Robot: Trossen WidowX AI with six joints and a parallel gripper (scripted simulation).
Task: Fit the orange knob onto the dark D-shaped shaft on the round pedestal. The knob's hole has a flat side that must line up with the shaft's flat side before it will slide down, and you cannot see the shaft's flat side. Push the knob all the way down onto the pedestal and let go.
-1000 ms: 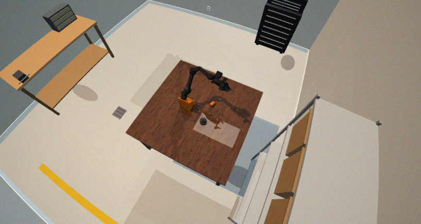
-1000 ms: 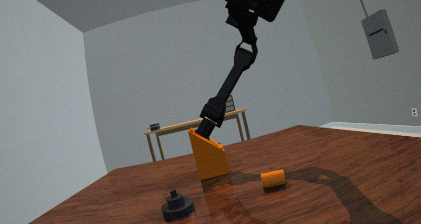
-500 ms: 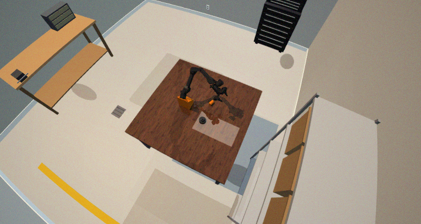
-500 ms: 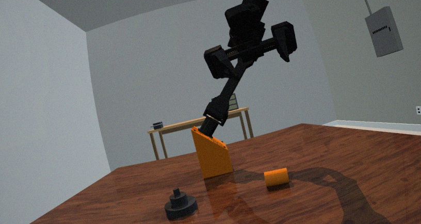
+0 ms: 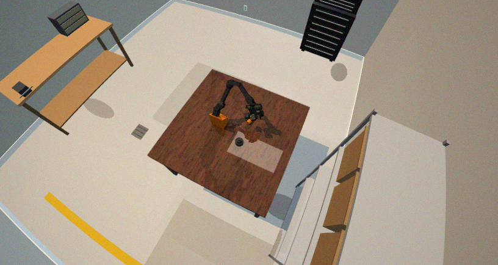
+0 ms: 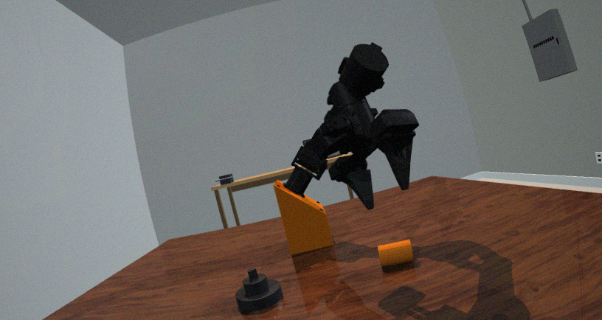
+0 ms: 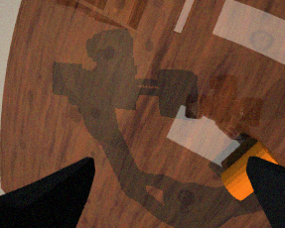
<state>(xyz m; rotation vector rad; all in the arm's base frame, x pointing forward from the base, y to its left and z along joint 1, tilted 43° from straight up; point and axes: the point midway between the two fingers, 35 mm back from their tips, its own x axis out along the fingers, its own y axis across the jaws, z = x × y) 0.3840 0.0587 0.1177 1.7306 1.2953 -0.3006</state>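
Now: gripper tip 8 cm past the orange knob, 3 cm to the right of it and 12 cm above it. Also, from my gripper tip: dark pedestal 9 cm behind, 24 cm to the right, 11 cm below.
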